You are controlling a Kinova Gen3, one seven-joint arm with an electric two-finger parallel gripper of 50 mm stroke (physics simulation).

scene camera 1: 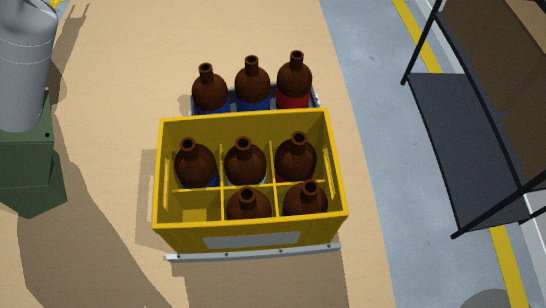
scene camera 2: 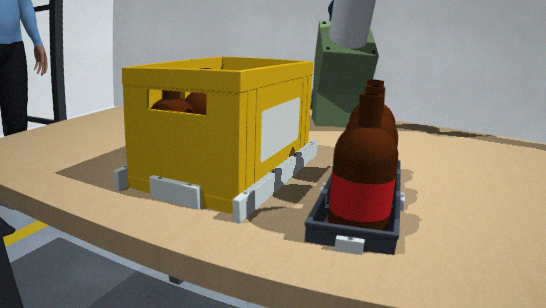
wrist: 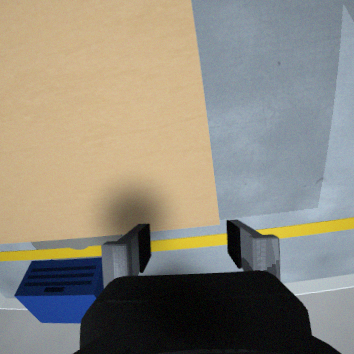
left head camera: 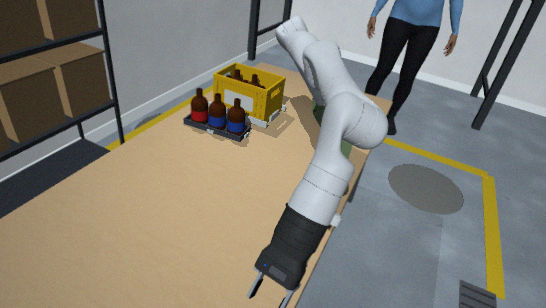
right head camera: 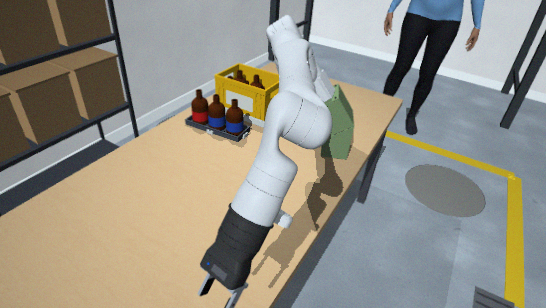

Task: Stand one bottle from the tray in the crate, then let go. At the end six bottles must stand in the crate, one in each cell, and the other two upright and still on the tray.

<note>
In view: my gripper (wrist: 188,237), a yellow crate (scene camera 2: 257,115), a dark tray (scene camera 2: 318,230), a red-label bottle (scene camera 2: 365,160), a blue-label bottle (scene camera 1: 209,91), a blue-label bottle (scene camera 1: 252,83) and a red-label bottle (scene camera 1: 295,160).
The yellow crate also shows in scene camera 1 (scene camera 1: 191,221), in the left head camera view (left head camera: 259,103) and in the right head camera view (right head camera: 253,101). The wrist view does not show the yellow crate: it is out of frame. The wrist view does not show the dark tray: it is out of frame.
</note>
